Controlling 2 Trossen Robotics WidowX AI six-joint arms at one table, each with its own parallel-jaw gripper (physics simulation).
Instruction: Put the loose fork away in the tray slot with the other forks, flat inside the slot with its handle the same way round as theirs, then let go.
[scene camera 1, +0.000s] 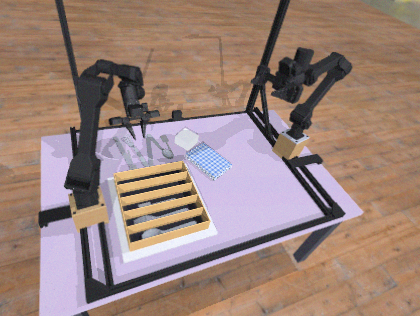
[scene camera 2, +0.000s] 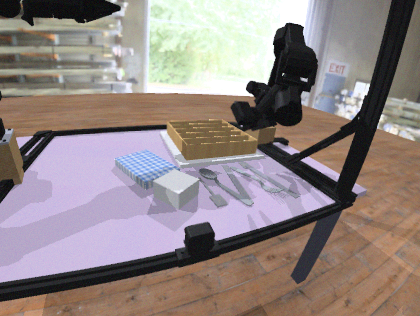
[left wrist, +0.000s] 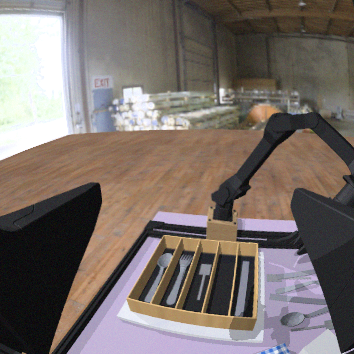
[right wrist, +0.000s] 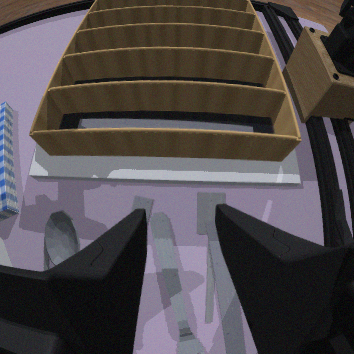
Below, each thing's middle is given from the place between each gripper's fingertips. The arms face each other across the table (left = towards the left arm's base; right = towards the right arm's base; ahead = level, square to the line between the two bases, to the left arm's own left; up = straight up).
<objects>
Now: the wooden cutlery tray (scene camera 1: 153, 184) 24 cm ahead of my right hand, 1 cm to the right of it and 10 cm below it.
Right now my left hand is 410 mm above the wooden cutlery tray, 340 mm to the left of it and 30 mm short of it.
</objects>
